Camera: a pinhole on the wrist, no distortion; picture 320 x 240 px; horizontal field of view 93.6 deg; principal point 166.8 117.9 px. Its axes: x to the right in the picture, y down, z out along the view. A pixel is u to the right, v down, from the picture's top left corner.
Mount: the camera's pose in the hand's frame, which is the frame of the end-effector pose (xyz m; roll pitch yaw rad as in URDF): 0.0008 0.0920 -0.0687 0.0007 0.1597 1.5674
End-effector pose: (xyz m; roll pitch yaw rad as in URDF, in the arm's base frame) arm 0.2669 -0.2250 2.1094 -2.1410 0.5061 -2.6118
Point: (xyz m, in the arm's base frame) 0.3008 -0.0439 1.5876
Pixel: outside the picture
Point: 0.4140 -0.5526 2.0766
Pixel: 14 95
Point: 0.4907 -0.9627 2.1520
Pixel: outside the picture
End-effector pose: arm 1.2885 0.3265 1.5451 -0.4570 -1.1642 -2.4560
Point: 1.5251 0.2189 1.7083
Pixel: 162 70
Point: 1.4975 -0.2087 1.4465
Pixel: outside the picture
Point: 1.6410 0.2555 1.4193
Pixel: 181 208
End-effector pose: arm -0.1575 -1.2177 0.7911 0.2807 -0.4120 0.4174
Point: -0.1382 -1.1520 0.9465
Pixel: 136 28
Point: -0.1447 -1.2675 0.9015
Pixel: 38 85
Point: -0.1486 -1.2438 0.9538
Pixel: 86 72
